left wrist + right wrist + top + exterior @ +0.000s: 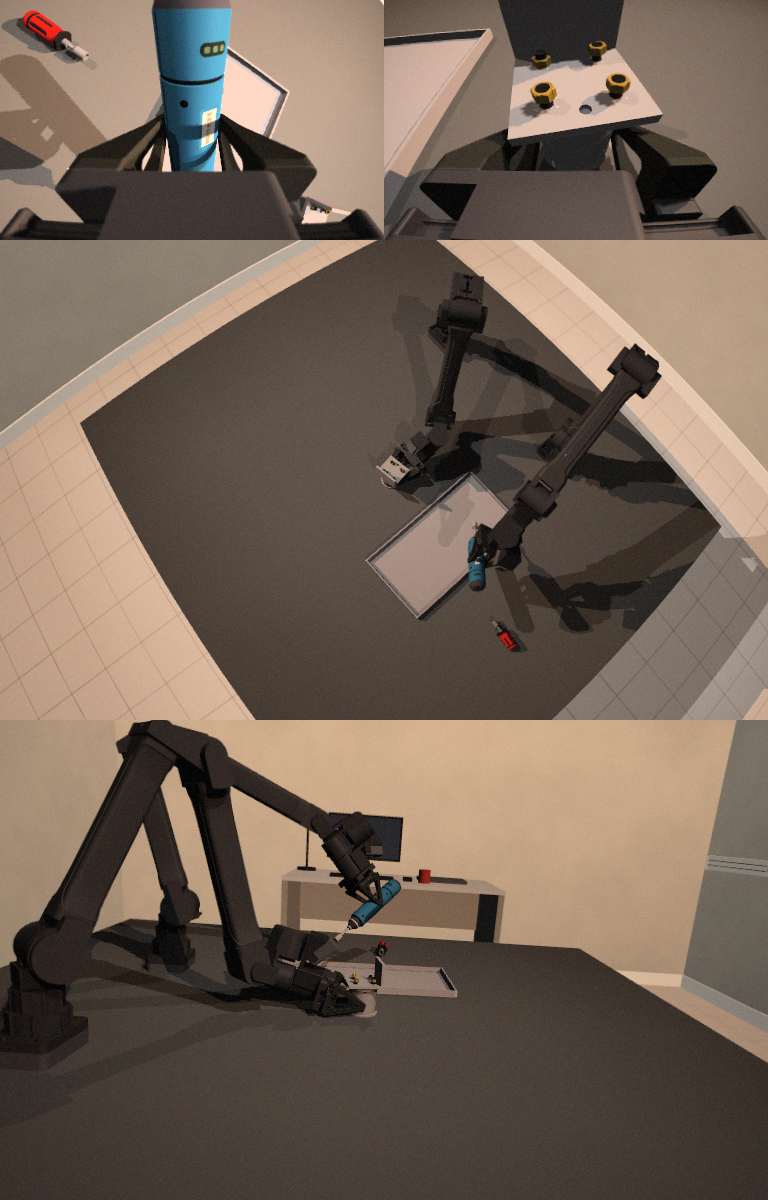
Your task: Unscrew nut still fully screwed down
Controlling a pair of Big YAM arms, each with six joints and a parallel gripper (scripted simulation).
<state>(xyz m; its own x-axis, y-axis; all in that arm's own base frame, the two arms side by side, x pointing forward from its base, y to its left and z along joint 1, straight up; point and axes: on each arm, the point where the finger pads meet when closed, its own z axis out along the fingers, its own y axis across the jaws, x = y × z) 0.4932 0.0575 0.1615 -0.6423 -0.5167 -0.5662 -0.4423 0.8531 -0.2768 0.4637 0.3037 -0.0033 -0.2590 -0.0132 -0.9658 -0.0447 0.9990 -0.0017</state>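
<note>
My right hand is 1 cm below the joint module. The rest, counted from my right hand: shallow grey tray: 25 cm to the left, 2 cm below; nut: 5 cm above, 2 cm to the left, 2 cm ahead; grey bracket: 5 cm above.
</note>
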